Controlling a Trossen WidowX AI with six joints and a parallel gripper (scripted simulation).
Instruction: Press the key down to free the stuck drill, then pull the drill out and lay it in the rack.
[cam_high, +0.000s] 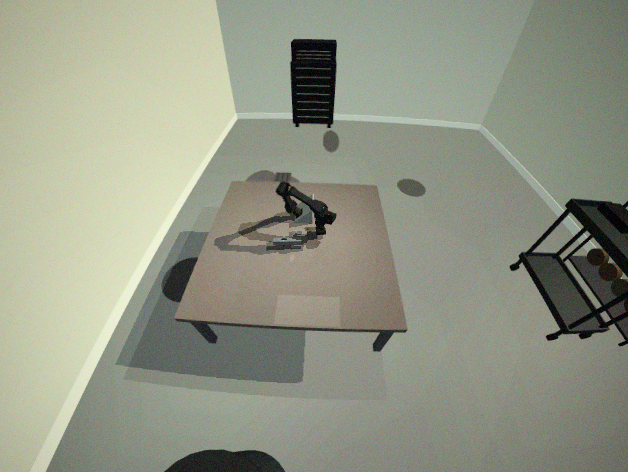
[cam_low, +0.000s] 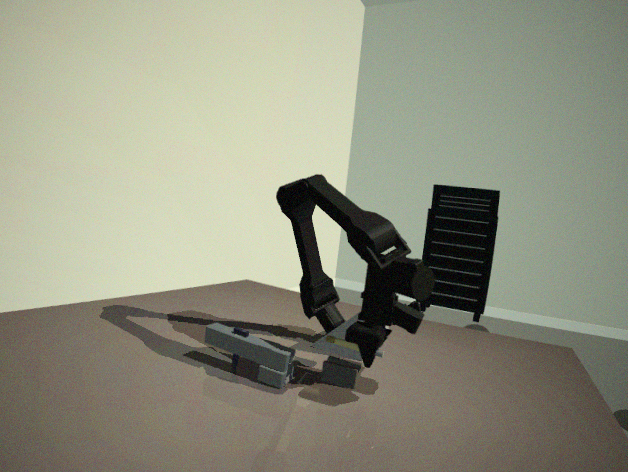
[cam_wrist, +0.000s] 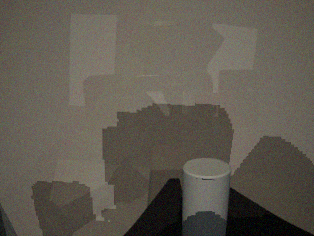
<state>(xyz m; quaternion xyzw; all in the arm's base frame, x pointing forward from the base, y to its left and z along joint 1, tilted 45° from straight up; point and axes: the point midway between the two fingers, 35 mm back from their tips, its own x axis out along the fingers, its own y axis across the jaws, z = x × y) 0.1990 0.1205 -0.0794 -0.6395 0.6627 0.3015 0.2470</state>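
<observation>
My gripper tip is 50 mm to the left of the grey block and 30 mm above it. Round my gripper tip: housing block: 210 mm to the right, 90 mm ahead; then dark blue t-shaped key: 240 mm to the right, 90 mm ahead, 10 mm above.
</observation>
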